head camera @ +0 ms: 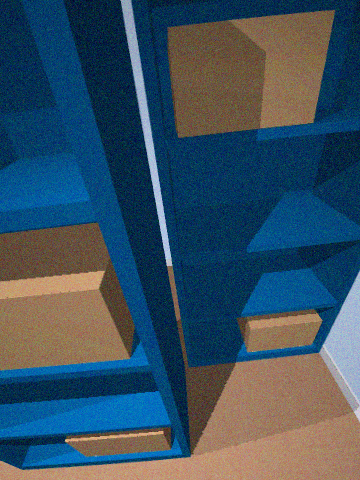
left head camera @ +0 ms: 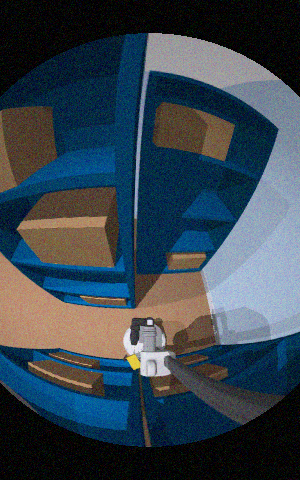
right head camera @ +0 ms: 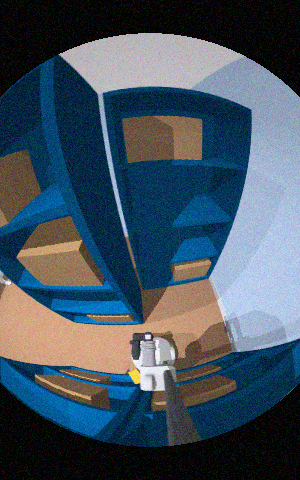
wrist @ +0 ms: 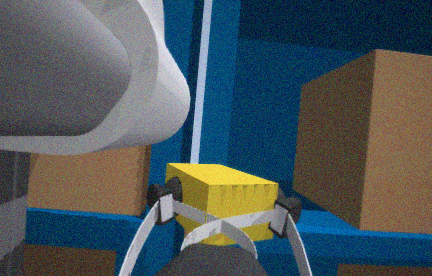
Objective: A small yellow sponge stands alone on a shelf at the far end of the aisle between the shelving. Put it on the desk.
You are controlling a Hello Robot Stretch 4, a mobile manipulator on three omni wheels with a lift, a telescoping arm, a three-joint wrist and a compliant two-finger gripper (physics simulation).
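Frame: origin at the robot's base, x back, y right, z up, level; millimetres.
Seen in the pictures: gripper, fingertip midpoint: [left head camera: 132, 362] [right head camera: 134, 377].
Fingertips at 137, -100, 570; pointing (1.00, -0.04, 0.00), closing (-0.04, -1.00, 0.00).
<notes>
Pixels of each thing's middle, then the offset from my fingertips to it, as dx, dy, dz.
- small yellow sponge at the middle of its body: [wrist: 213, 196] [left head camera: 133, 361] [right head camera: 136, 375] -12, +10, +2
- large box at the middle of its body: [wrist: 424, 147] [left head camera: 66, 387] [right head camera: 71, 399] +293, -422, +71
The small yellow sponge [wrist: 235, 207] [left head camera: 134, 361] [right head camera: 134, 376] is held between the two dark fingertips of my gripper [wrist: 223, 196] in the wrist view. The gripper is shut on it, with one pad at its left side and the other at its right side. The sponge is in front of the blue shelving and moves clear of any shelf surface as far as the wrist view shows. In both side head views it shows as a small yellow patch beside the white wrist. The desk does not show in these views.
A blue shelf unit [head camera: 120, 210] with cardboard boxes [head camera: 55, 330] stands at the left. Another blue unit [head camera: 215, 295] stands behind it, beside a pale wall [left head camera: 250, 250]. More blue shelving [left head camera: 100, 410] with boxes runs along the arm's side. A large box [wrist: 395, 145] is right of the sponge.
</notes>
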